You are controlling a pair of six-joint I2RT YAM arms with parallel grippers.
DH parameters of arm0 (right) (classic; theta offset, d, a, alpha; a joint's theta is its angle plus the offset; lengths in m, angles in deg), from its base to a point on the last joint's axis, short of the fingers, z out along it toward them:
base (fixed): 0 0 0 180
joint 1: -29.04 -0.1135 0.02 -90
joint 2: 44.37 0 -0.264 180
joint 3: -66.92 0 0.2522 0
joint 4: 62.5 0 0.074 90
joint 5: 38.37 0 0 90
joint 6: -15.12 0.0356 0 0
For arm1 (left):
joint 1: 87.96 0.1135 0.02 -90
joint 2: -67 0 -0.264 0
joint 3: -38.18 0 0.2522 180
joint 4: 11.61 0 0.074 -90
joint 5: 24.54 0 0 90
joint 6: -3.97 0.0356 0 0
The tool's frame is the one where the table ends.
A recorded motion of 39 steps. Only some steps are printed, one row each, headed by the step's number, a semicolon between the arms.
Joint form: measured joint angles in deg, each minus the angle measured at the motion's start. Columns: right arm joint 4, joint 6, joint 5, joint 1, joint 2, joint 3; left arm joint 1, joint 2, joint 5, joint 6, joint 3, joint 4.
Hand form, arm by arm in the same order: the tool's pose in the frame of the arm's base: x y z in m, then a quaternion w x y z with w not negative. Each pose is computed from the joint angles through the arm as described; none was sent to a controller.
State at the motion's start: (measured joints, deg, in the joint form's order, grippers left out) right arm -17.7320 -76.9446 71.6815 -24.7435 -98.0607 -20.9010; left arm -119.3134 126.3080 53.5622 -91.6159 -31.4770 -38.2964
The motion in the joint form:
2: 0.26 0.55 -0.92 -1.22 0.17 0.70; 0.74 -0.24 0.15 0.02 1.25 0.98
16: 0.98 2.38 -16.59 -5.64 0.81 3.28; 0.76 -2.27 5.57 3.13 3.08 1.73
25: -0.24 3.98 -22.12 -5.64 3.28 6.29; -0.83 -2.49 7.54 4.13 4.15 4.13
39: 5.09 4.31 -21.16 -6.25 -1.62 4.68; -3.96 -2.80 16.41 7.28 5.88 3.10
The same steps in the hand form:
2: 0.0929 0.1530 0.4440 0.49971 -0.45404 0.62245 0.39584; 0.2008 -0.1272 0.3502 0.54120 0.23255 0.76411 -0.26297
16: 0.0905 0.1574 0.4297 0.52125 -0.40490 0.67642 0.32683; 0.1964 -0.1207 0.3477 0.56747 0.22553 0.76240 -0.21416
25: 0.0897 0.1494 0.4219 0.54018 -0.36767 0.69331 0.30388; 0.1942 -0.1254 0.3463 0.58111 0.23104 0.75240 -0.20694
39: 0.0977 0.1680 0.4072 0.48257 -0.39590 0.72853 0.28219; 0.1890 -0.1304 0.3348 0.58265 0.23141 0.76583 -0.14311

